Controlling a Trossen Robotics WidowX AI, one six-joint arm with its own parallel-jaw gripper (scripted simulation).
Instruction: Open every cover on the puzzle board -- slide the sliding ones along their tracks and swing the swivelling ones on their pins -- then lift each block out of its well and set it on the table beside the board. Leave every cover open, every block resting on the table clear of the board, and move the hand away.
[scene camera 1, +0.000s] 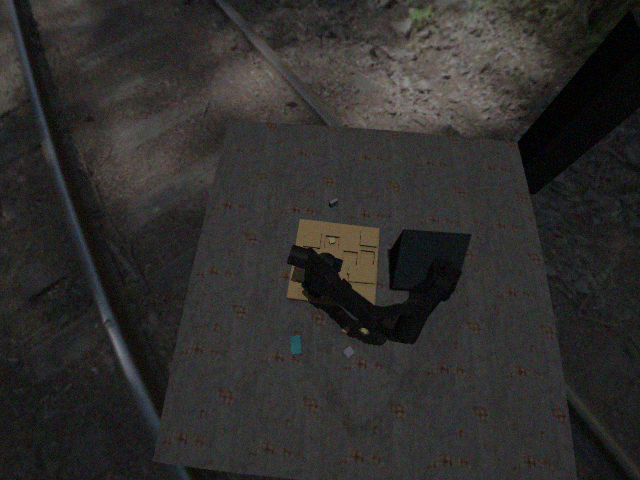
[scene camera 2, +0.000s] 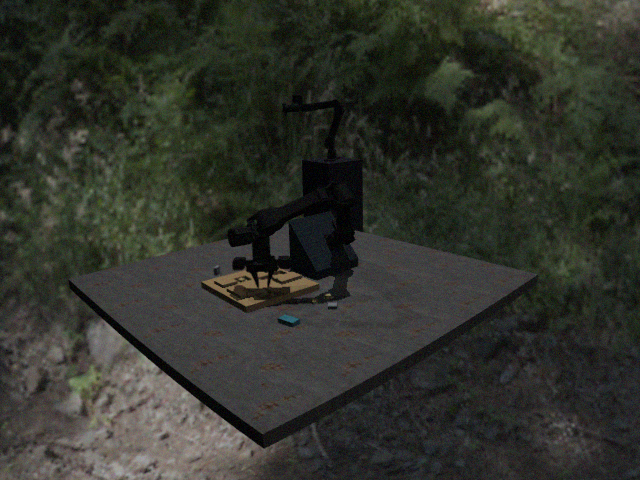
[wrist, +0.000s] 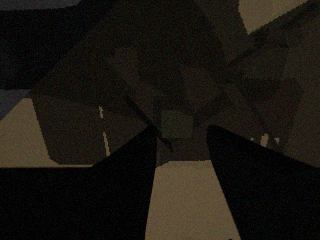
Note:
In view: my gripper (scene camera 2: 263, 287).
My gripper is seen too in the wrist view (wrist: 181, 132).

